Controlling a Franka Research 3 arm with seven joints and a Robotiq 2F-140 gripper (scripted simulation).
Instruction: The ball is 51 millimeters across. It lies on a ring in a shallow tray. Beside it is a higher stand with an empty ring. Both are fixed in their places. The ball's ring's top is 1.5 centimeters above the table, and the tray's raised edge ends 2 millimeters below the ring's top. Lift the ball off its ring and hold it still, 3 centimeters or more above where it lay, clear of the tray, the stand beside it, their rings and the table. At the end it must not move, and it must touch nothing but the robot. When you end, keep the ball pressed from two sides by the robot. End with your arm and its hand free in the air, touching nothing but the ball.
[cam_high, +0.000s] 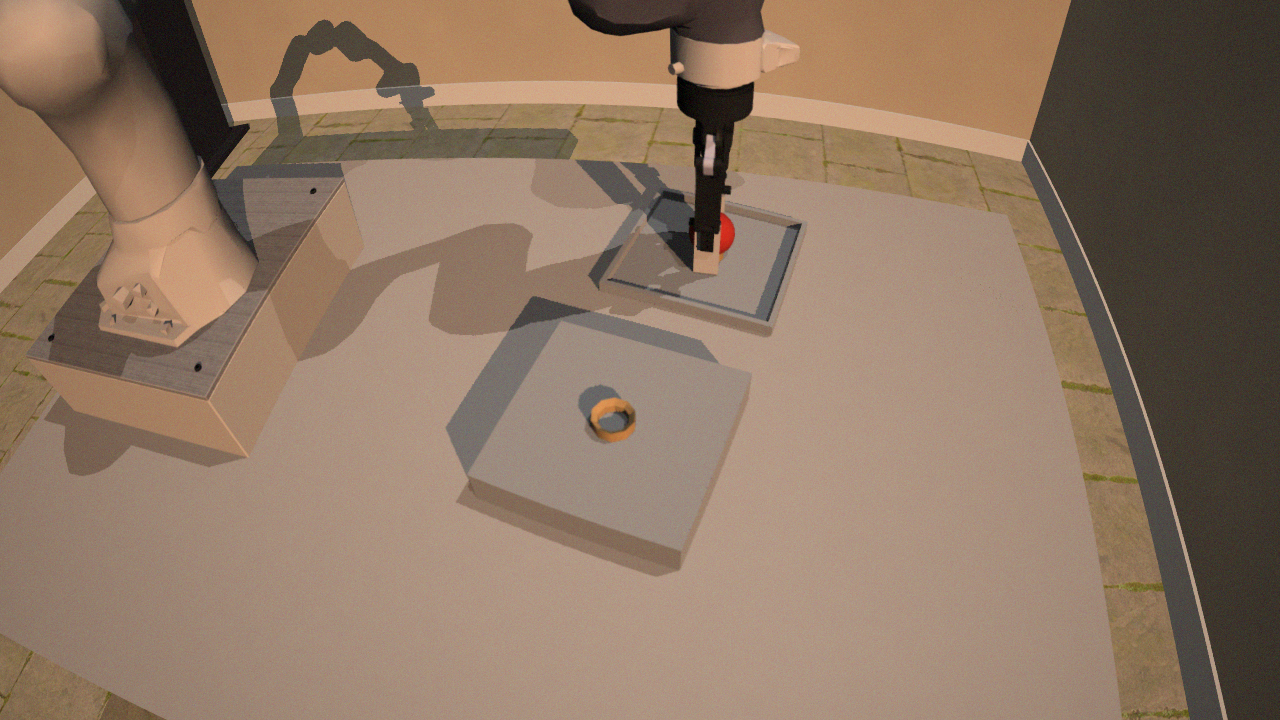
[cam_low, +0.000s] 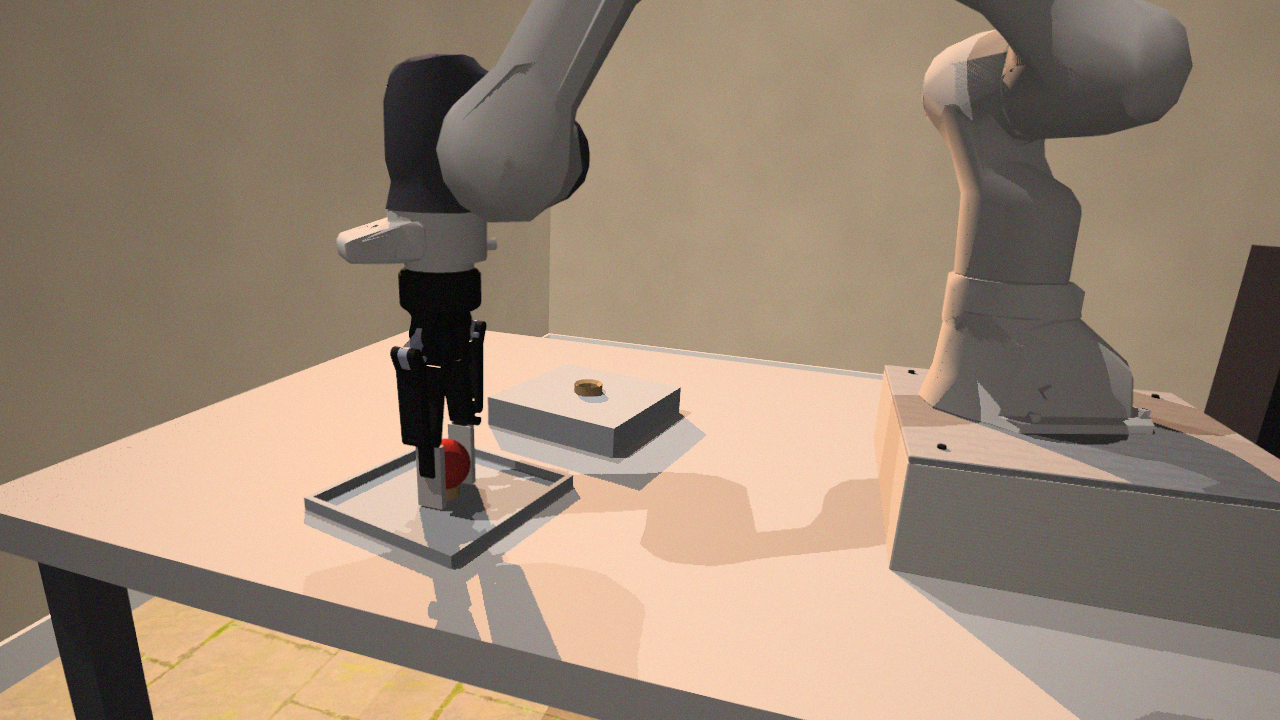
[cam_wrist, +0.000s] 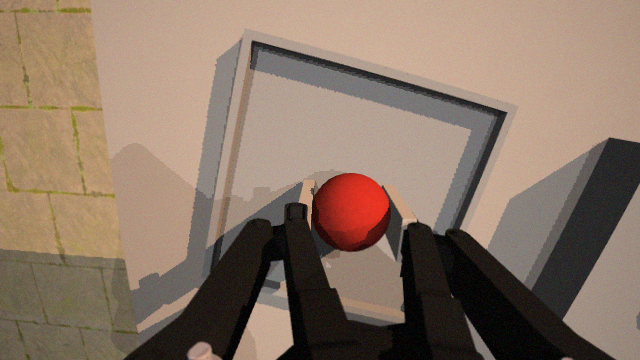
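Now: the tray 30 mm below my hand. The rest, counted from my hand: red ball: right at my hand; then grey stand: 260 mm to the right, 100 mm behind.
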